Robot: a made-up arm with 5 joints.
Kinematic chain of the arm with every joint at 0, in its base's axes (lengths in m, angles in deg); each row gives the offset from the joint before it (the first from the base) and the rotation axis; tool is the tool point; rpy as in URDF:
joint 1: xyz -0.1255 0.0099 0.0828 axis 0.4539 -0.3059 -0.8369
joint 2: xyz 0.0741 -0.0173 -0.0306 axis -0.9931 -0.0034 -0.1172
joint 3: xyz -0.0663 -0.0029 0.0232 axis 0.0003 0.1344 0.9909
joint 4: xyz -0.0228 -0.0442 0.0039 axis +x
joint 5: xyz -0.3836 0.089 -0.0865 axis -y
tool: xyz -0.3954 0.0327 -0.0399 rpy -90 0 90
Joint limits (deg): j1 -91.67..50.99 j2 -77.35..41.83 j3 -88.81..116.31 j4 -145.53..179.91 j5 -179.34..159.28
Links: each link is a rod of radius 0.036 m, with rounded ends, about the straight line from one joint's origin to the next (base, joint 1, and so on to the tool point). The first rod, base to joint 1, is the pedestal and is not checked.
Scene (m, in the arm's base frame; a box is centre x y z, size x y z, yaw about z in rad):
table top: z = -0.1
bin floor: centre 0.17 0.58 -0.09 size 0.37 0.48 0.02 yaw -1
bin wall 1: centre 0.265 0.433 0.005 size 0.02 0.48 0.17 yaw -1
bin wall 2: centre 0.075 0.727 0.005 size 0.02 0.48 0.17 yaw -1
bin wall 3: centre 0.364 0.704 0.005 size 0.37 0.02 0.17 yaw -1
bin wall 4: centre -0.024 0.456 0.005 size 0.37 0.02 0.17 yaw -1
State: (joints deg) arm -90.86 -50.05 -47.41 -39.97 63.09
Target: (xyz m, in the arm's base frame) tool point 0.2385 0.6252 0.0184
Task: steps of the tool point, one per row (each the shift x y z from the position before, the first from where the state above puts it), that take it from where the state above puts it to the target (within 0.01 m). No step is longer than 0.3 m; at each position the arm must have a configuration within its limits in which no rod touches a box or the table.
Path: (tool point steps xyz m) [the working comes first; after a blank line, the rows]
Joints at the target: 16.35 -23.56 -88.81 15.59 52.47
Straight joint move there: touches bin floor, bin wall 2, bin wall 4, the table top.

1: -0.1545 0.2031 -0.0848
2: -0.0628 0.2501 -0.0624
3: 0.0335 0.2573 -0.0235
4: 0.1177 0.2244 0.0232
5: 0.1762 0.1592 0.0691
6: 0.2013 0.0752 0.1052
7: 0.1924 -0.0123 0.1262
8: 0.1838 -0.0025 -0.0777
9: 0.1762 -0.0625 -0.0736
10: 0.0000 0.0000 -0.2231

